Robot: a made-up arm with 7 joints.
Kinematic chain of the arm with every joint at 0, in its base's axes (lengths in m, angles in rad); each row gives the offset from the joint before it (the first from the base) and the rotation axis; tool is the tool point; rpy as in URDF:
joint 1: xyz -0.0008 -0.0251 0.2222 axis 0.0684 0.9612 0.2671
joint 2: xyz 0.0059 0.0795 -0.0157 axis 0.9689 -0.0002 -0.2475
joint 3: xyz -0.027 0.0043 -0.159 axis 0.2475 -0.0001 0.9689
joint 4: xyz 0.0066 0.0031 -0.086 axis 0.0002 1 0
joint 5: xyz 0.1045 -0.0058 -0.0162 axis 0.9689 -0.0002 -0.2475
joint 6: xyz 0.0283 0.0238 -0.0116 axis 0.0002 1 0
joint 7: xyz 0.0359 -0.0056 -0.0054 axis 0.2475 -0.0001 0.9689
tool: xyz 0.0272 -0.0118 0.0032 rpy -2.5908 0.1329 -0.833
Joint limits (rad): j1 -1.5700..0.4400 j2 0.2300..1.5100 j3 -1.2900..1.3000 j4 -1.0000..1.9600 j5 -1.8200..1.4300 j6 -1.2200..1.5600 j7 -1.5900..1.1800
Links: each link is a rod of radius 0.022 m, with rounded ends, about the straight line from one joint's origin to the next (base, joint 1, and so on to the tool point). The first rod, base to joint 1, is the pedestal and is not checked.
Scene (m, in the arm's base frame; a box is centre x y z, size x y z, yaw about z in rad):
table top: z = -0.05
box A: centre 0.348 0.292 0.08 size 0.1 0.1 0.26 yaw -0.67
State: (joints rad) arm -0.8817 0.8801 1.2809 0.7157 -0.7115 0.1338 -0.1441
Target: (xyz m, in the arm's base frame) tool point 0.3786 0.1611 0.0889
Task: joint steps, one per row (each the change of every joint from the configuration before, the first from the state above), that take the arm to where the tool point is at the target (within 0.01 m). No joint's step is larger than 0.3 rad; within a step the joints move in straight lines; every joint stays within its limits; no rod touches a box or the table.
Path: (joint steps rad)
1: -0.2294 0.0763 -0.2793 0.0238 -0.1184 -0.0994 0.1868
2: -0.2295 0.0764 -0.2794 0.0238 -0.1184 -0.0993 0.1868
3: -0.2294 0.0763 -0.2793 0.0238 -0.1183 -0.0994 0.1868
4: 0.0058 -0.2197 -0.0937 0.2932 -0.1884 -0.1465 0.0943
5: 0.0057 -0.2198 -0.0938 0.2932 -0.1883 -0.1464 0.0943
6: 0.0058 -0.2198 -0.0937 0.2933 -0.1884 -0.1464 0.0942
7: 0.0058 -0.2198 -0.0938 0.2932 -0.1883 -0.1465 0.0943
8: 0.1154 0.0000 0.0845 -0.2525 0.1837 0.1584 -0.1846
9: 0.1155 0.0000 0.0845 -0.2525 0.1837 0.1583 -0.1845
10: 0.1154 0.0000 0.0844 -0.2525 0.1837 0.1584 -0.1846
11: 0.1155 0.0000 0.0845 -0.2525 0.1837 0.1583 -0.1845
12: 0.1155 0.0000 0.0844 -0.2525 0.1837 0.1583 -0.1846
13: 0.1154 0.0000 0.0845 -0.2525 0.1838 0.1584 -0.1845

